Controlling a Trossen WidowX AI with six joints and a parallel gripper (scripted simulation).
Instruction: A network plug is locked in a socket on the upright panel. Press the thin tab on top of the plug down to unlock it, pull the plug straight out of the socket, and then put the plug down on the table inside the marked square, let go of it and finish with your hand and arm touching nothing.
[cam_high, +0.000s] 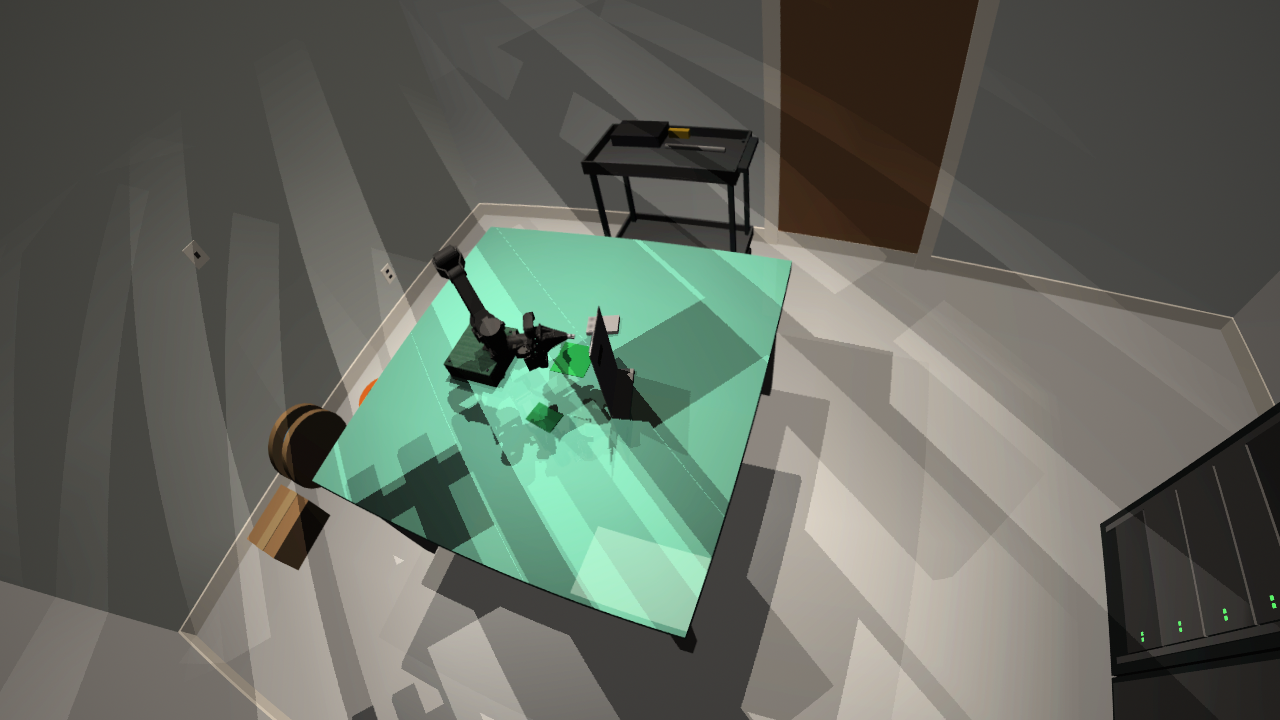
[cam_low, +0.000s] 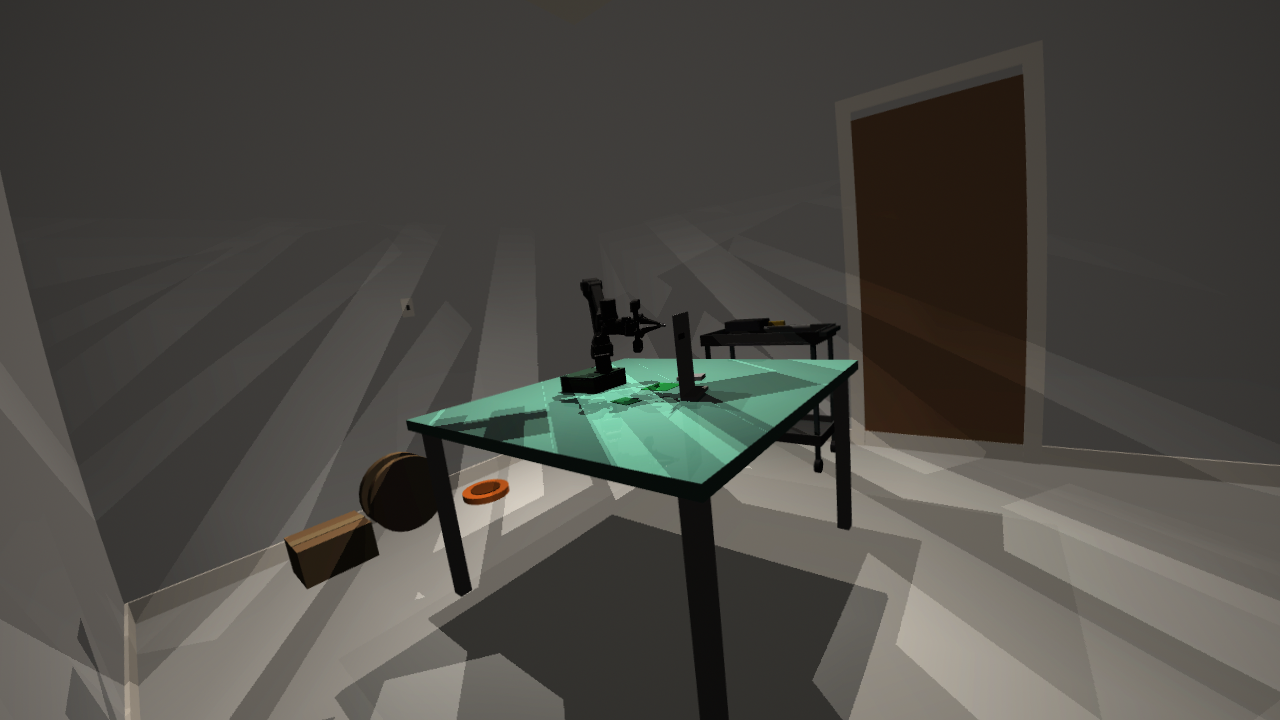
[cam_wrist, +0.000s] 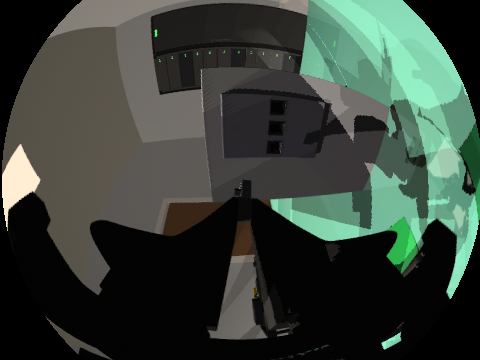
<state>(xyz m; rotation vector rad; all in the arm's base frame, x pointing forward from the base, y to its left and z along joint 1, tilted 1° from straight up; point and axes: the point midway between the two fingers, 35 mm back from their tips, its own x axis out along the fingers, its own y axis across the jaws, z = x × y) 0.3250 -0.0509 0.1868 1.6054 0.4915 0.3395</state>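
Now: the bright green marked square 25 cm below my gripper tip, 10 cm to the left of it and 10 cm behind it. The rest, counted from my gripper tip: grey plug: 1 cm ahead; upright dark panel: 12 cm below, 9 cm ahead.
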